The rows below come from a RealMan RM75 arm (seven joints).
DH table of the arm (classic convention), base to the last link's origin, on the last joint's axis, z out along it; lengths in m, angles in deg. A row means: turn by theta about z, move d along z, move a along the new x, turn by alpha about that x. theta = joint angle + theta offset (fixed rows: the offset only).
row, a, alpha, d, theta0
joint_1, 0, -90, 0.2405, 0
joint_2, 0, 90, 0, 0
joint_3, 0, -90, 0.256, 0
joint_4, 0, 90, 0, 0
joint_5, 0, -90, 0.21, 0
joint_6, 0, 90, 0, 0
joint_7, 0, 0, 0.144, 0
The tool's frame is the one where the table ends.
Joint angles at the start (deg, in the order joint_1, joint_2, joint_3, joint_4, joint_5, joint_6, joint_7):
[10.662 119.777 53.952 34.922 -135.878 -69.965 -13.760]
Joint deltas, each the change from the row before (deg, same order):
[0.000 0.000 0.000 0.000 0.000 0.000 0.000]
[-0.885 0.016 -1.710 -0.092 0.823 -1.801 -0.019]
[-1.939 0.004 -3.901 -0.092 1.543 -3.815 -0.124]
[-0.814 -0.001 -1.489 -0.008 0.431 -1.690 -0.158]
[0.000 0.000 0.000 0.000 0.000 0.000 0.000]
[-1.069 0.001 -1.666 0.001 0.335 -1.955 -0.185]
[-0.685 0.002 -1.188 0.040 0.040 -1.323 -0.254]
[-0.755 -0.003 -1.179 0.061 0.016 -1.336 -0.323]
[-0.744 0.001 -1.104 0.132 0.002 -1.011 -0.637]
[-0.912 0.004 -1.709 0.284 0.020 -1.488 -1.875]
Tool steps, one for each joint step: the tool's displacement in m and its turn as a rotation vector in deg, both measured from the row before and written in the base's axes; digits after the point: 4 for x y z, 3 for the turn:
[0.0000 0.0000 0.0000 0.000 0.000 0.000]
[0.0007 -0.0077 -0.0016 0.320 0.322 0.390]
[0.0005 -0.0173 -0.0041 0.416 0.546 1.051]
[-0.0003 -0.0072 -0.0012 0.313 0.096 0.564]
[0.0000 0.0000 0.0000 0.000 0.000 0.000]
[-0.0001 -0.0090 -0.0013 0.340 0.075 0.614]
[-0.0010 -0.0061 -0.0013 0.138 -0.108 0.624]
[-0.0008 -0.0064 -0.0012 0.172 -0.146 0.574]
[-0.0007 -0.0060 -0.0016 0.083 -0.410 0.359]
[-0.0024 -0.0080 -0.0025 0.380 -1.367 0.632]

